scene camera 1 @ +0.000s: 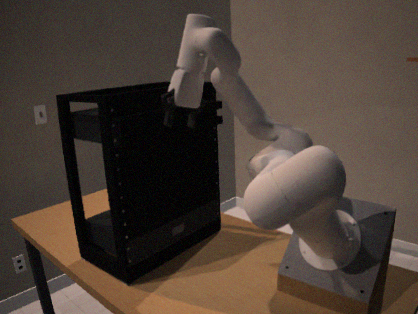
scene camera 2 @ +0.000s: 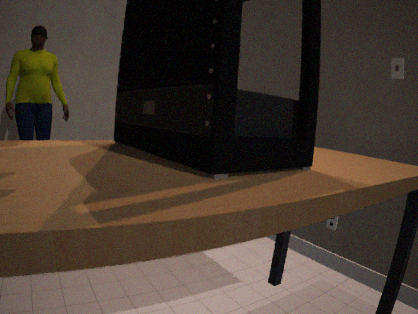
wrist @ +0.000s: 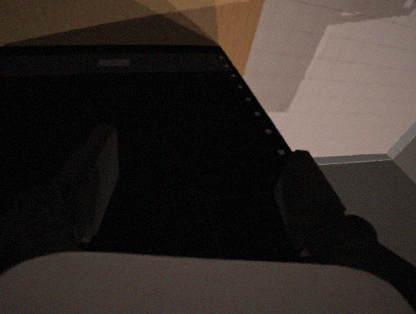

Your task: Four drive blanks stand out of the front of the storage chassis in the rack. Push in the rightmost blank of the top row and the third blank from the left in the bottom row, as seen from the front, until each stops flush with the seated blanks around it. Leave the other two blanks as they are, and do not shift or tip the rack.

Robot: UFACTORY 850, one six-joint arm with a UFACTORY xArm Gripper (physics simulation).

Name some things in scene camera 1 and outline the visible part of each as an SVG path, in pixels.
My gripper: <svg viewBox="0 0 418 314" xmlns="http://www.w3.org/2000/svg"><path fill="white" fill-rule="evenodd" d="M178 69L175 70L168 92L161 95L164 111L166 111L163 124L172 127L174 113L172 112L177 106L190 108L191 114L189 113L187 126L195 128L197 116L200 115L200 112L206 105L206 101L202 98L204 76L201 73Z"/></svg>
A black rack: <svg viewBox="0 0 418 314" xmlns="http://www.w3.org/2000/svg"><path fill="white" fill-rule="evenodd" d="M212 82L204 82L202 98L206 101L206 105L200 112L200 115L197 116L195 128L187 126L189 113L191 114L188 107L177 106L172 112L174 113L172 127L163 124L166 111L164 111L161 95L168 92L170 82L139 84L56 95L65 169L80 256L83 260L89 261L118 278L127 286L221 230L217 125L223 124L222 116L217 116L217 109L222 108L222 101L216 101L216 89ZM74 139L100 143L103 150L110 210L85 219ZM69 102L98 103L98 107L70 112Z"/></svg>
